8 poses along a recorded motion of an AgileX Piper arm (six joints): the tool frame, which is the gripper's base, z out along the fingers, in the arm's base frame.
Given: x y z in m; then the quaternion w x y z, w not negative.
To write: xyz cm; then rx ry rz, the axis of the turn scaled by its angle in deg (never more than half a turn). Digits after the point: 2 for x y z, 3 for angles.
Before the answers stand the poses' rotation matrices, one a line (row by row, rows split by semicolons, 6 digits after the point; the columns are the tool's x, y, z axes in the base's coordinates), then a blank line. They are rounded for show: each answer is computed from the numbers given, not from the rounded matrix.
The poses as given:
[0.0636, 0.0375, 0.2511, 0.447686, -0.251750, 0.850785, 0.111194]
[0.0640, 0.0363, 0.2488, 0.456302, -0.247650, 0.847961, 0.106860]
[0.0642, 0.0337, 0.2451, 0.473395, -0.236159, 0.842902, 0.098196]
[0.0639, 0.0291, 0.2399, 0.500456, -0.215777, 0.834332, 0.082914]
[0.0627, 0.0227, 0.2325, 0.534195, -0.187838, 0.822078, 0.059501]
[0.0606, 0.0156, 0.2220, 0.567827, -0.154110, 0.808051, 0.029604]
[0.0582, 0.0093, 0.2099, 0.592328, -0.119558, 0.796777, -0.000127]
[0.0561, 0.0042, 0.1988, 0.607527, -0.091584, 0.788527, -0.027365]
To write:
-0.472398 -0.527930 0.705783; -0.328810 0.848516 0.414614; -0.817755 -0.036206 -0.574426
-0.460915 -0.517516 0.720926; -0.322475 0.854501 0.407233; -0.826781 -0.044780 -0.560738
-0.440252 -0.491089 0.751671; -0.305147 0.869173 0.389132; -0.844431 -0.058054 -0.532510
-0.405968 -0.443049 0.799311; -0.277070 0.893131 0.354329; -0.870874 -0.077618 -0.485338
-0.358705 -0.372405 0.855947; -0.245265 0.922353 0.298513; -0.900653 -0.102855 -0.422191
-0.307645 -0.282677 0.908542; -0.215438 0.950747 0.222859; -0.926791 -0.127173 -0.353392
-0.269707 -0.190372 0.943937; -0.190673 0.971412 0.141433; -0.943876 -0.141837 -0.298295
-0.245047 -0.111183 0.963115; -0.177683 0.981727 0.068123; -0.953090 -0.154436 -0.260324

[6.36, 3.75, 25.11, -35.702, 120.654, 15.769]
[6.40, 3.63, 24.88, -34.985, 119.789, 15.096]
[6.42, 3.37, 24.51, -33.108, 118.170, 13.767]
[6.39, 2.91, 23.99, -29.893, 115.585, 11.487]
[6.27, 2.27, 23.25, -25.646, 112.242, 8.124]
[6.06, 1.56, 22.20, -20.744, 108.770, 3.985]
[5.82, 0.93, 20.99, -15.931, 106.167, -0.017]
[5.61, 0.42, 19.88, -12.127, 104.414, -3.624]

